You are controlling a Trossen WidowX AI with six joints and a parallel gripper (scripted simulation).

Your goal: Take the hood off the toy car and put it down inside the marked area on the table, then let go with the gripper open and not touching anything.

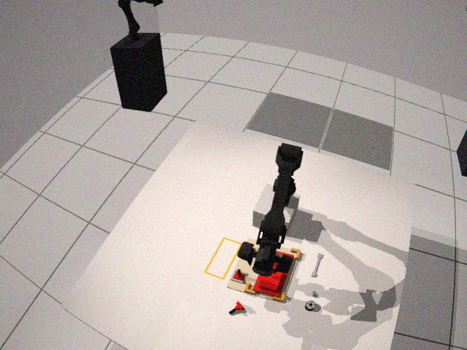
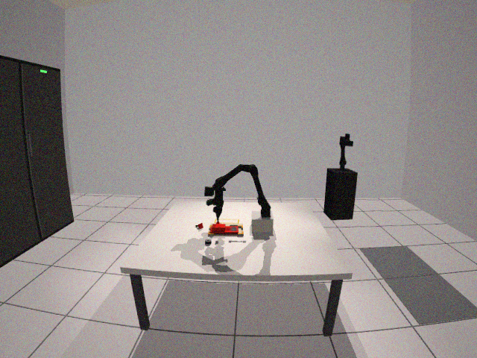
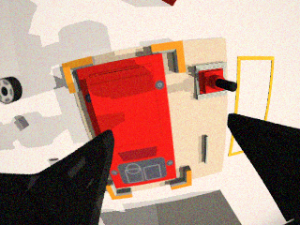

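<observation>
The hood lies 4 cm to the left of my gripper tip and 7 cm below it. The rest, counted from my gripper tip: nut 22 cm to the left, 10 cm below; white bar 13 cm behind, 20 cm to the left, 10 cm below; wheel 6 cm ahead, 22 cm to the left, 10 cm below.
</observation>
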